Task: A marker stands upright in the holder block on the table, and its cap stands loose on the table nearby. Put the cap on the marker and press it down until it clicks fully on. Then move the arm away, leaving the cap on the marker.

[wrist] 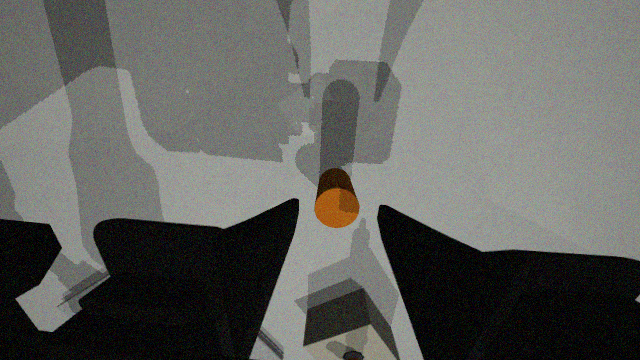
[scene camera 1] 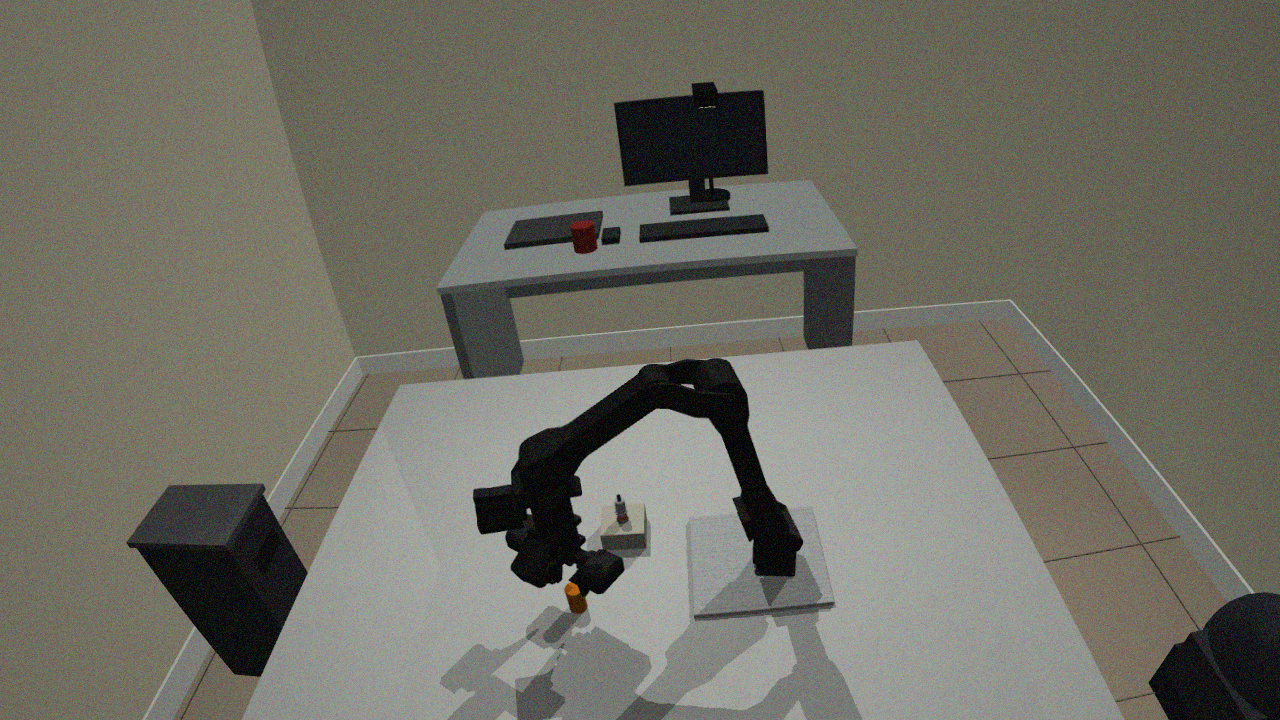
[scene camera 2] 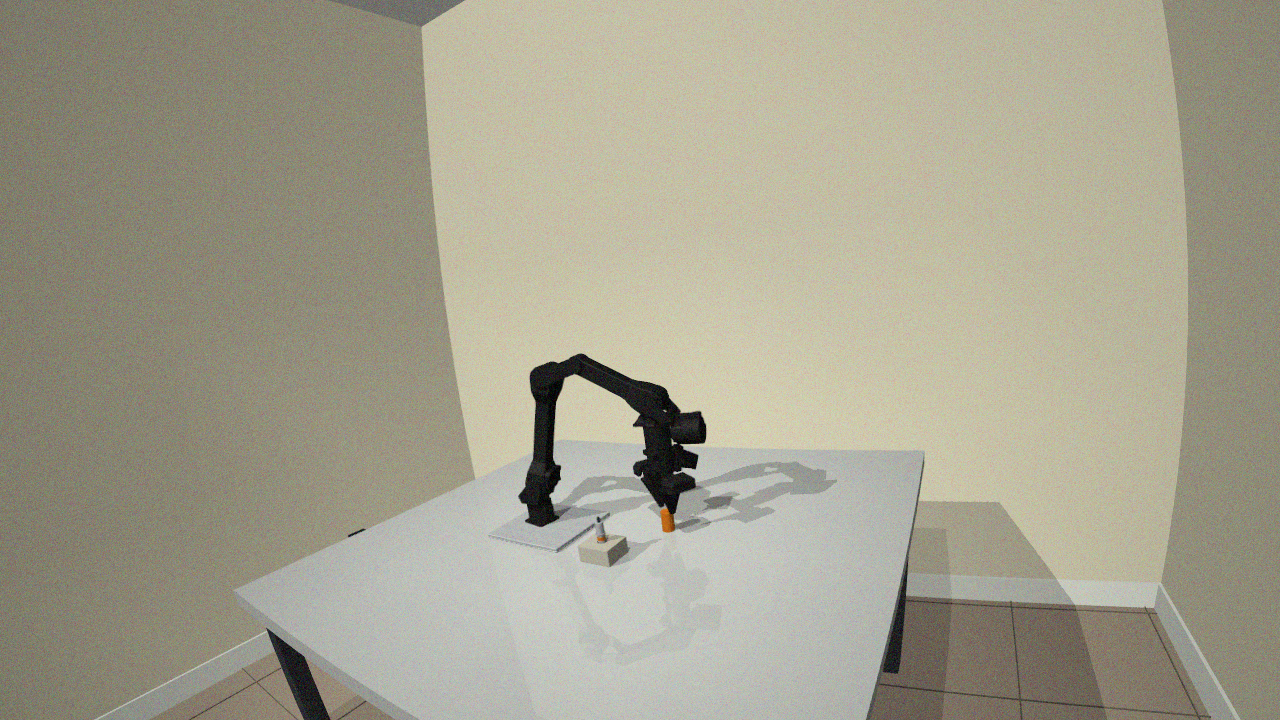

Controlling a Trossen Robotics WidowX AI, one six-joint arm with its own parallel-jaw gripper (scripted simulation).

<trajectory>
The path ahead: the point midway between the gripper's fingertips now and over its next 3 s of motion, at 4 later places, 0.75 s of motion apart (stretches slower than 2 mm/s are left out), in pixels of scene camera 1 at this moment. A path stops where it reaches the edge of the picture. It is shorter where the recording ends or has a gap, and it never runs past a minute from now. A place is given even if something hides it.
My gripper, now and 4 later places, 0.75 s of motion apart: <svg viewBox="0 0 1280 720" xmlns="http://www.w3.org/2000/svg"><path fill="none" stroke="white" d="M572 588L576 601L576 597L572 574L585 526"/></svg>
</trajectory>
